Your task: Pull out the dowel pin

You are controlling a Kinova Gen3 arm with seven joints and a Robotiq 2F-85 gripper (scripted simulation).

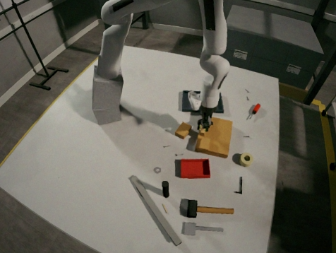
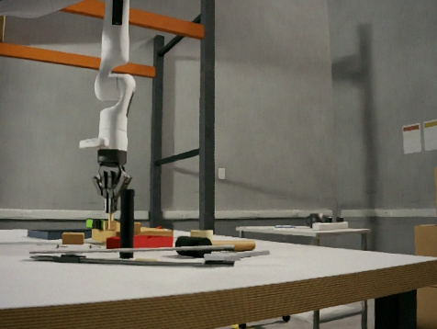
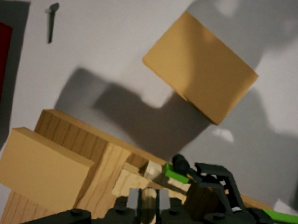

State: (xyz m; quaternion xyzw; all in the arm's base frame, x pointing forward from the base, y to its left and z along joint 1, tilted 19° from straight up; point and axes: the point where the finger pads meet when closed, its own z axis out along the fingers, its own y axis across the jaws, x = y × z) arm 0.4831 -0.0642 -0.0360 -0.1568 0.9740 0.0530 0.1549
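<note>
Now: hand 2 cm above the dowel pin. Round my hand: pale wooden block: 5 cm below; then wooden bench board: 7 cm below, 6 cm ahead; then tan wooden block: 9 cm behind, 8 cm below, 1 cm to the left.
</note>
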